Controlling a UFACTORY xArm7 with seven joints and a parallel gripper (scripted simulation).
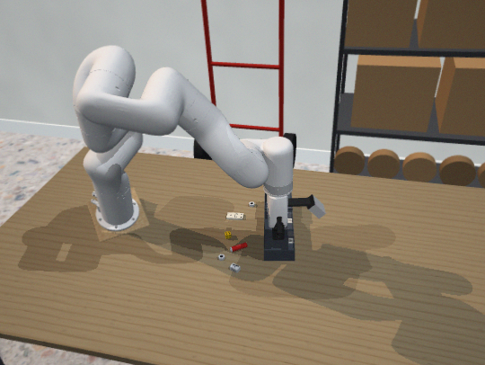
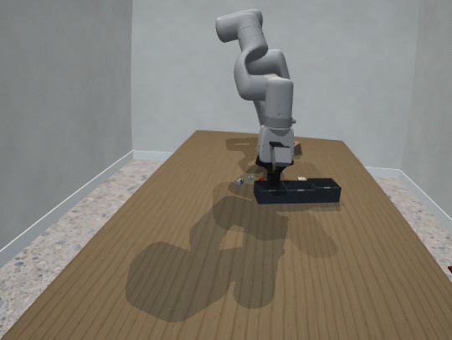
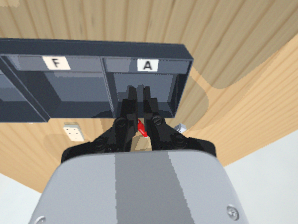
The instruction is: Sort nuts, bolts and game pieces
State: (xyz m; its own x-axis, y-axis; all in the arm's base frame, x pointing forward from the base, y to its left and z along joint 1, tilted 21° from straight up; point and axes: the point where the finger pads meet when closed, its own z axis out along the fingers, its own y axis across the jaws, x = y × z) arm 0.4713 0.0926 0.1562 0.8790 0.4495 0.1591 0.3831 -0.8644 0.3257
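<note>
Right now my hand is 70 mm to the right of the dark bin, 40 mm above it and 20 mm past it. Also, from my hand: metal piece (120 mm to the right, 80 mm behind, 50 mm below); yellow die (150 mm behind, 50 mm below, 10 mm to the right); red cylinder (100 mm behind, 50 mm below, 40 mm to the right).
</note>
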